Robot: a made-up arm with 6 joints. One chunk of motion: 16 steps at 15 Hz.
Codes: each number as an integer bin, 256 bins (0 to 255) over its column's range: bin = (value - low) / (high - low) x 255, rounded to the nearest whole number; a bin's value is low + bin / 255 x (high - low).
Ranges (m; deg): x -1.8..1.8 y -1.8..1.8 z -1.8..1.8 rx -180..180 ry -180..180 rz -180..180
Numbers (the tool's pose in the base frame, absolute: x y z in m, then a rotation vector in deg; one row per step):
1: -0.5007 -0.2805 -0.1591 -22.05 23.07 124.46
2: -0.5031 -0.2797 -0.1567 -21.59 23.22 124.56
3: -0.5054 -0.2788 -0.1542 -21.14 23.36 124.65
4: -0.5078 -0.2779 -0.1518 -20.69 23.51 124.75
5: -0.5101 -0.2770 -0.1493 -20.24 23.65 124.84
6: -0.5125 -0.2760 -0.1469 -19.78 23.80 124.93
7: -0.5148 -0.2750 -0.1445 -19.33 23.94 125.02
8: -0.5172 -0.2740 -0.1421 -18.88 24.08 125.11
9: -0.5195 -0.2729 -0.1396 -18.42 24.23 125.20
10: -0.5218 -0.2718 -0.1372 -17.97 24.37 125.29
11: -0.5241 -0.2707 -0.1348 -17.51 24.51 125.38
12: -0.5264 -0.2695 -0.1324 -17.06 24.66 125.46
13: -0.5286 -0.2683 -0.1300 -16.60 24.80 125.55
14: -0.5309 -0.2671 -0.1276 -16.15 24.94 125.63
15: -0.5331 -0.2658 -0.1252 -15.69 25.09 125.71
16: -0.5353 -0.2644 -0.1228 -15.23 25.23 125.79
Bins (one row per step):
1: 92 108 116 112 144 216
2: 92 108 116 112 144 216
3: 92 108 117 113 144 216
4: 92 108 117 113 144 216
5: 91 108 117 113 144 216
6: 91 108 117 113 144 216
7: 91 108 117 114 144 216
8: 91 108 117 114 145 216
9: 91 108 118 114 145 216
10: 91 108 118 115 145 216
11: 90 108 118 115 145 216
12: 90 108 118 115 145 216
13: 90 108 118 116 145 216
14: 90 109 118 116 145 216
15: 90 109 119 116 145 217
16: 90 109 119 117 145 217

